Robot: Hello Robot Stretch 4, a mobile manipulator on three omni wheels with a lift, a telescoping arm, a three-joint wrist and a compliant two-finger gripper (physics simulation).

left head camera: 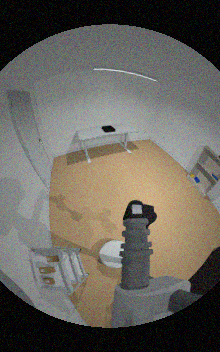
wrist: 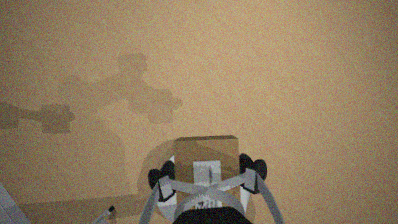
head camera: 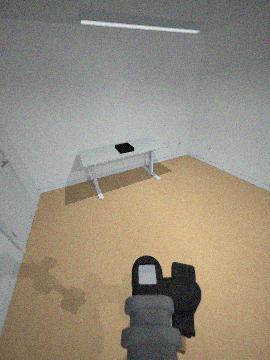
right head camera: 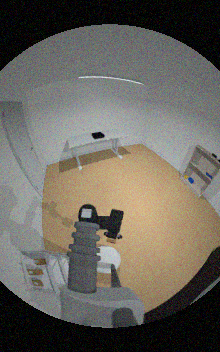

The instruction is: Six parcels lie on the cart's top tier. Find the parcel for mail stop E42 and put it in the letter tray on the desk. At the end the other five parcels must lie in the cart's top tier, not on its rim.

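Places are measured from the robot's base along level axes (x ahead, y left, z up), in metres.
Pixels of known places: gripper, fingertip midpoint: (wrist: 207, 170); robot's base, link origin: (left head camera: 114, 253) (right head camera: 104, 258).
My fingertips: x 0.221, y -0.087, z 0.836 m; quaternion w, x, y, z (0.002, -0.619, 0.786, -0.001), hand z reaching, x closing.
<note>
Ahead of a thing's pixels: the offset from my fingertips to its top centre. Level surfaces: height alone.
My gripper (wrist: 207, 170) (right head camera: 113, 236) is shut on a brown parcel {0.005 m back, 0.001 m left, 0.050 m up} (wrist: 206, 149) (right head camera: 111, 241) with a white label, held above the floor. Its label is partly covered and I cannot read the mail stop. In the head camera view the fingertips are hidden. The black letter tray (head camera: 124, 148) (left head camera: 108, 129) (right head camera: 98, 135) lies on the white desk {0.143 m down} (head camera: 100, 154) (left head camera: 91, 133) (right head camera: 79, 142), across the room from the gripper. The grey cart (left head camera: 33, 263) stands at the lower left, with brown parcels {0.350 m back, 0.642 m left, 0.101 m down} (left head camera: 52, 259) (right head camera: 40, 261) on its top tier; some parcels may be hidden.
A shelf unit (right head camera: 190, 160) with small blue and yellow things stands at the right. A dark piece of furniture (left head camera: 206, 275) (right head camera: 187, 282) is at the lower right. A door (left head camera: 24, 117) is in the left wall. A white round base (left head camera: 111, 253) shows beside the arm.
</note>
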